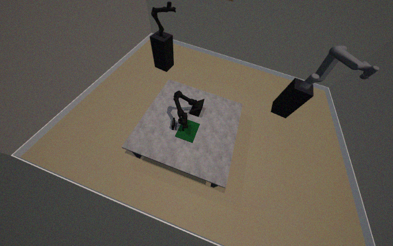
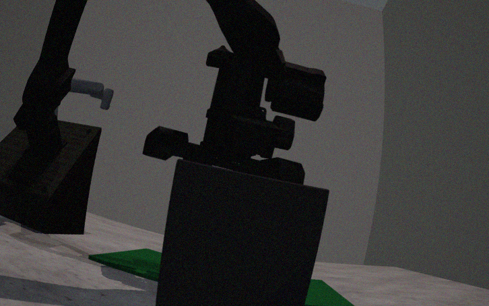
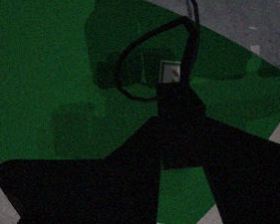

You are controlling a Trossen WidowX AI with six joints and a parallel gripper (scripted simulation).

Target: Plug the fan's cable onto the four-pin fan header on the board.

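My gripper tip is 60 mm above the fan header and 10 mm to the left of it. Round my gripper tip: green board: 80 mm below, 60 mm to the left, 20 mm ahead; then fan: 120 mm to the right, 50 mm ahead, 10 mm below; then dark fan plug: 10 mm above.
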